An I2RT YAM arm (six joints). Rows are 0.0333 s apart.
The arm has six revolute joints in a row. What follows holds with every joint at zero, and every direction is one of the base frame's.
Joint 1 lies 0.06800 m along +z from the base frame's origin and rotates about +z.
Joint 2 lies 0.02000 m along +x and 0.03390 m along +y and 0.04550 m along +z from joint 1 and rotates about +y.
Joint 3 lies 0.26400 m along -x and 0.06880 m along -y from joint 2 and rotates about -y.
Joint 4 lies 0.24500 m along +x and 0.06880 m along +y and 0.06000 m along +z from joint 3 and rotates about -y.
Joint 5 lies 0.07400 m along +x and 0.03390 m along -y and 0.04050 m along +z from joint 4 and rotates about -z.
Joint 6 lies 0.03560 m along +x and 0.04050 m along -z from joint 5 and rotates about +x.
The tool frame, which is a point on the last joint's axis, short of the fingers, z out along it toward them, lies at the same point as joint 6; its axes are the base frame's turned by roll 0.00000, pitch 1.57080 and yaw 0.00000 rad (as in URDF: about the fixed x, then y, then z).
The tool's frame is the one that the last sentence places.
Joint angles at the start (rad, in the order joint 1, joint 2, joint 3, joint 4, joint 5, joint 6):
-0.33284, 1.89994, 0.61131, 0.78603, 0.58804, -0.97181
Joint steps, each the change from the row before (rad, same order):
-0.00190, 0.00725, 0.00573, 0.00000, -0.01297, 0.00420
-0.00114, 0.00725, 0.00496, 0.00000, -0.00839, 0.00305
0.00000, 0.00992, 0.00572, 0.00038, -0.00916, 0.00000
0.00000, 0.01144, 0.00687, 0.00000, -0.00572, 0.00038
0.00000, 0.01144, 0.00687, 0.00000, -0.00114, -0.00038
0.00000, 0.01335, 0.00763, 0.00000, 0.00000, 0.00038
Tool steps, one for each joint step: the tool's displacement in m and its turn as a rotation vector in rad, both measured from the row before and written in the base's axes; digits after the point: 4 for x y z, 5 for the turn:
0.0014, -0.0007, -0.0011, 0.00856, -0.00380, 0.00777
0.0012, -0.0005, -0.0012, 0.00617, -0.00147, 0.00496
0.0015, -0.0002, -0.0018, 0.00547, 0.00214, 0.00800
0.0016, -0.0004, -0.0021, 0.00435, 0.00311, 0.00483
0.0015, -0.0005, -0.0021, 0.00184, 0.00441, 0.00115
0.0016, -0.0006, -0.0025, 0.00208, 0.00512, -0.00016

